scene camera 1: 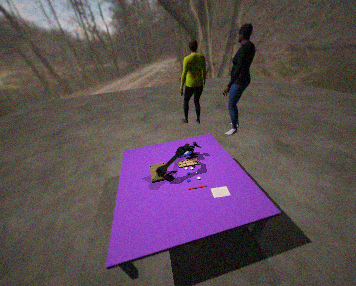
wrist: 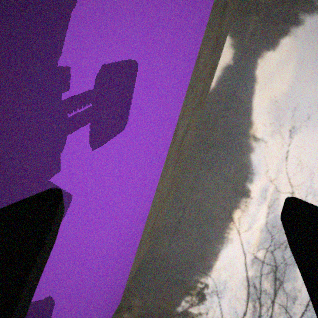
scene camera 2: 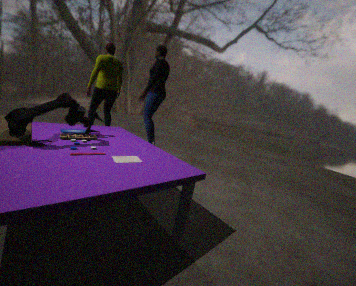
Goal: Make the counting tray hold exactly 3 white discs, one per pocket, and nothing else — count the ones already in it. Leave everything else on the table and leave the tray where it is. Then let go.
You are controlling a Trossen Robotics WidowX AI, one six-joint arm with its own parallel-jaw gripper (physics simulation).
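The tan counting tray [scene camera 1: 188, 163] [scene camera 2: 80, 136] lies near the arm; its pockets are too small to read, so its disc count cannot be told. Two white discs [scene camera 1: 192, 168] [scene camera 2: 84, 141] lie close beside the tray. Another white disc [scene camera 1: 198, 178] [scene camera 2: 93, 148] lies farther from it, towards the red stick. My gripper [scene camera 1: 198, 145] [scene camera 2: 95, 125] [wrist: 176, 205] is open and empty, raised above the table beyond the tray. In the wrist view its dark fingers stand wide apart, and the tray and discs do not show.
Blue discs [scene camera 1: 189, 180] [scene camera 2: 73, 148] lie near the white ones. A blue object [scene camera 1: 187, 154] [scene camera 2: 72, 131] lies behind the tray. A red stick [scene camera 1: 198, 187] [scene camera 2: 88, 154] and a pale square [scene camera 1: 220, 192] [scene camera 2: 127, 159] lie on the purple table [scene camera 1: 165, 215] [scene camera 2: 45, 180] [wrist: 150, 125]. Two people stand beyond it.
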